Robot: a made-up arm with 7 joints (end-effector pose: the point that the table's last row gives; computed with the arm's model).
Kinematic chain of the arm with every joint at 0, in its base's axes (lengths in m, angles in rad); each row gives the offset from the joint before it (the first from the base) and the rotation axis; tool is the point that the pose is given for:
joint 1: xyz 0 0.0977 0 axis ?
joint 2: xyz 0 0.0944 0 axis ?
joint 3: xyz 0 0 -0.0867 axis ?
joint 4: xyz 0 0 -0.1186 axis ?
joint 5: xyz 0 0 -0.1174 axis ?
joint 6: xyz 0 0 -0.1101 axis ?
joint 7: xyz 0 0 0 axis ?
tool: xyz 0 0 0
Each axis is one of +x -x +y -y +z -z.
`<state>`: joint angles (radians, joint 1 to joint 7).
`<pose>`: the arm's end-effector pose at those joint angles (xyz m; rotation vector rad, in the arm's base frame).
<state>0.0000 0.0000 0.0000 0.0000 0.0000 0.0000 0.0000</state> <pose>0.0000 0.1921 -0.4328 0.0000 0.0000 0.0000</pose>
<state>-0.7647 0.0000 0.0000 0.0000 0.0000 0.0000 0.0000</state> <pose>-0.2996 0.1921 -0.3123 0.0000 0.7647 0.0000</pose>
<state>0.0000 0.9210 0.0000 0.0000 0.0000 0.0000 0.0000</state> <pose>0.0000 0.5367 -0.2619 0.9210 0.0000 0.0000</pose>
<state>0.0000 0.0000 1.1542 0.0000 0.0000 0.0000 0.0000</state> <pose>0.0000 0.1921 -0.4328 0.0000 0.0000 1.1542</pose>
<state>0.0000 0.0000 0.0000 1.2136 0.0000 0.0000 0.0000</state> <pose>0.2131 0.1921 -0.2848 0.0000 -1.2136 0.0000</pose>
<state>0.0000 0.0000 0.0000 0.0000 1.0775 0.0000 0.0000</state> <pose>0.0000 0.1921 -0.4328 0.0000 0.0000 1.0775</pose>
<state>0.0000 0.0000 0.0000 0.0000 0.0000 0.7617 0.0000</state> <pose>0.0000 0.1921 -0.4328 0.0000 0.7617 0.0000</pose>
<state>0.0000 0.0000 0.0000 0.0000 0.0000 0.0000 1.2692</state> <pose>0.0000 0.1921 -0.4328 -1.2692 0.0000 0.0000</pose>
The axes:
joint 1: -y
joint 2: +x
joint 3: +z
joint 4: -y
joint 5: +z
joint 6: +y
joint 7: -x

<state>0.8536 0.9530 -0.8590 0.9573 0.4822 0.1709 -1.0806</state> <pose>0.3132 0.3846 -0.1119 1.5301 -1.3471 0.2437</pose>
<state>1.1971 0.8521 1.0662 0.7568 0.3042 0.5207 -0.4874</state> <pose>0.1590 0.5611 0.0188 0.1799 -1.4384 1.8802</pose>
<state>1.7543 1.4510 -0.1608 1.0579 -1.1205 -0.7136 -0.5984</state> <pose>0.0325 0.5030 0.2050 -2.5625 1.1758 0.4766</pose>
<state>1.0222 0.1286 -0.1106 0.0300 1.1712 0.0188 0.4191</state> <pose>0.3698 0.2468 -0.2180 -0.8064 -1.2131 0.8010</pose>
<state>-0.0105 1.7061 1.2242 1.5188 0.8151 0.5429 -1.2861</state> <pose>0.0797 0.3784 0.2402 1.6361 -2.0011 1.5053</pose>
